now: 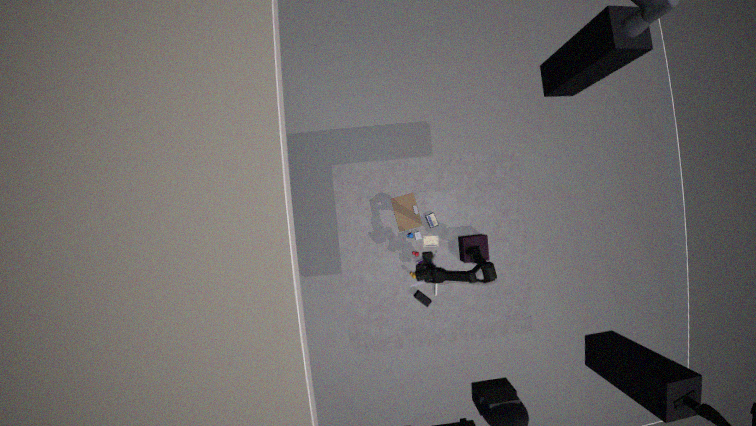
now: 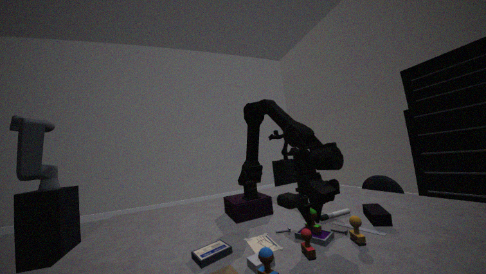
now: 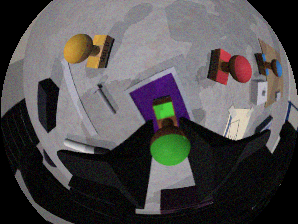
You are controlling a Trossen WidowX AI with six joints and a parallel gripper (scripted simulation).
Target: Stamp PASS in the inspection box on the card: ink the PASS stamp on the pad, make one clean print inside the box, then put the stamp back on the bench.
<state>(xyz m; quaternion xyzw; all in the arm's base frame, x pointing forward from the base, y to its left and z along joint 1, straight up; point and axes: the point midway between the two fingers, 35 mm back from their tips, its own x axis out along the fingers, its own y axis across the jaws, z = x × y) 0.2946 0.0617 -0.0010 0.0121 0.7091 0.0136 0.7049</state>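
Right now the green-knobbed stamp is right at my gripper tip. Round my gripper tip: purple ink pad (30 mm below); then red-knobbed stamp (50 mm ahead, 70 mm to the right, 20 mm below); then yellow-knobbed stamp (80 mm ahead, 70 mm to the left, 20 mm below).
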